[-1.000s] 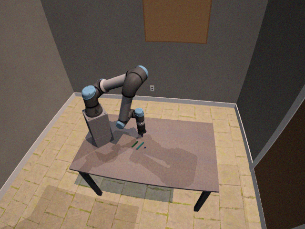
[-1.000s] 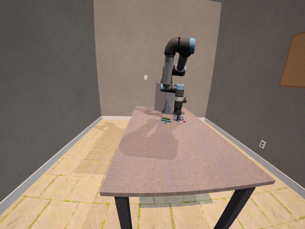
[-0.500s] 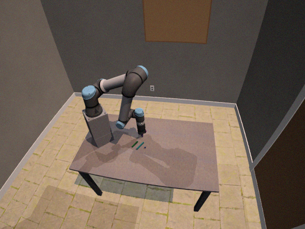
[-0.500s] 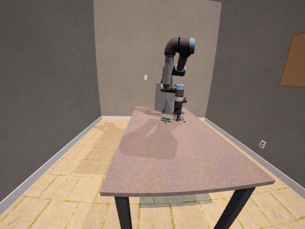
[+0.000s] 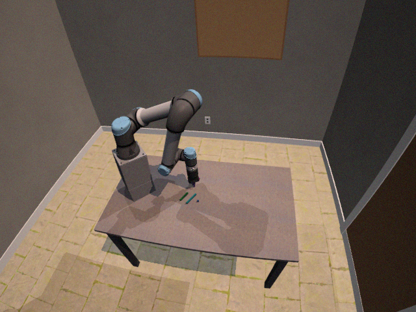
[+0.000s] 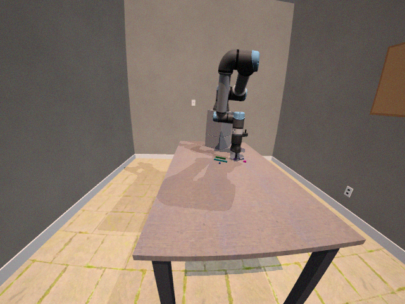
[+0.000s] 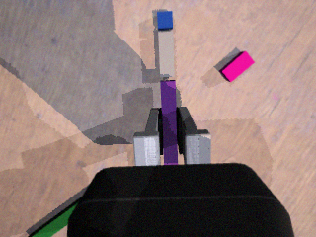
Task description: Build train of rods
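The grey rod is 2 cm behind my hand, 4 cm to the left of it and 2 cm below it. Round my hand: magenta rod 3 cm ahead, 5 cm to the left, 2 cm below; then purple rod 1 cm below; then green rod 5 cm behind, 11 cm to the right, 2 cm below.
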